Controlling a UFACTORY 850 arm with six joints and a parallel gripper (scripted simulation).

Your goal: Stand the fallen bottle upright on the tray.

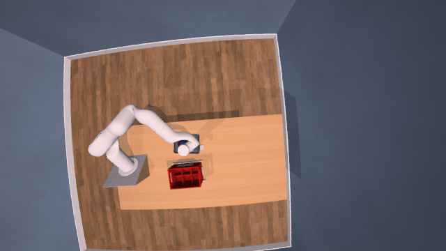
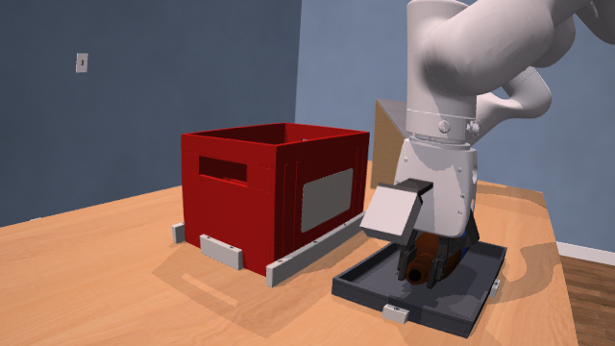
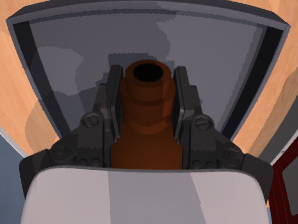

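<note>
The brown bottle lies 50 mm behind my hand and 10 mm to the left of it. From my hand the other things lie so: dark grey tray 70 mm behind, 10 mm to the left, 30 mm below; then red crate 100 mm behind, 270 mm to the right, 40 mm above.
</note>
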